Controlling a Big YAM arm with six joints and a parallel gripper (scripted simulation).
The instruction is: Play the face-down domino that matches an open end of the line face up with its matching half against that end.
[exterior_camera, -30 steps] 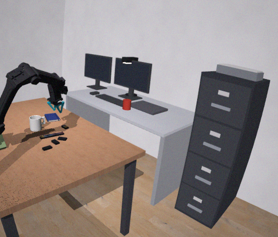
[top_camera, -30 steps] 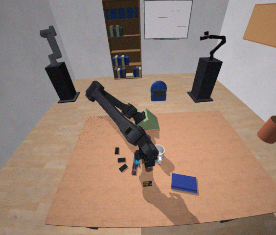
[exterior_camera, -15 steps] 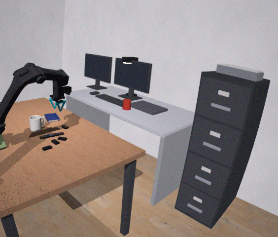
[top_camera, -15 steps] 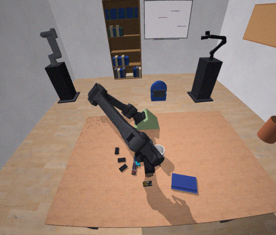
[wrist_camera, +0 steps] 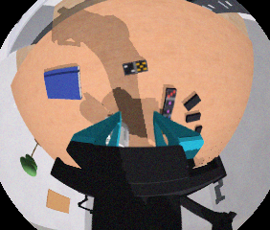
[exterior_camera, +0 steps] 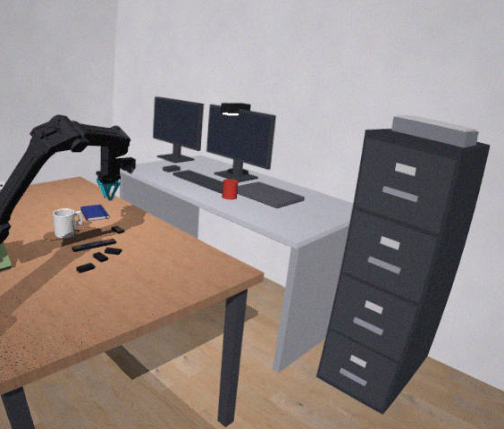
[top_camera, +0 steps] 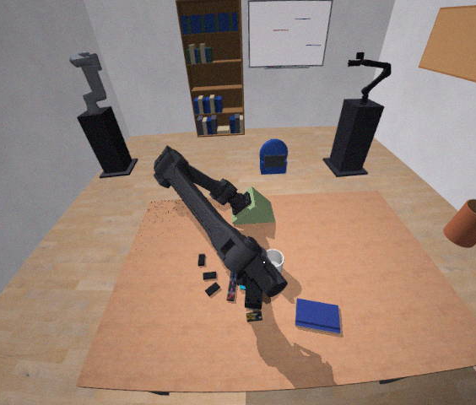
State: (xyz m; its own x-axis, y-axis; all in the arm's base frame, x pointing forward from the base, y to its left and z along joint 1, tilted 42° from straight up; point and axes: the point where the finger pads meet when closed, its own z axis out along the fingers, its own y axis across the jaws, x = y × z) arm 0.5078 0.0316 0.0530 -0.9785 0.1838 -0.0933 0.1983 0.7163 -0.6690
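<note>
My hand is 4 cm short of the domino and 14 cm above it. The rest, counted from my hand: blue book (6 cm ahead, 22 cm to the left, 14 cm below).
</note>
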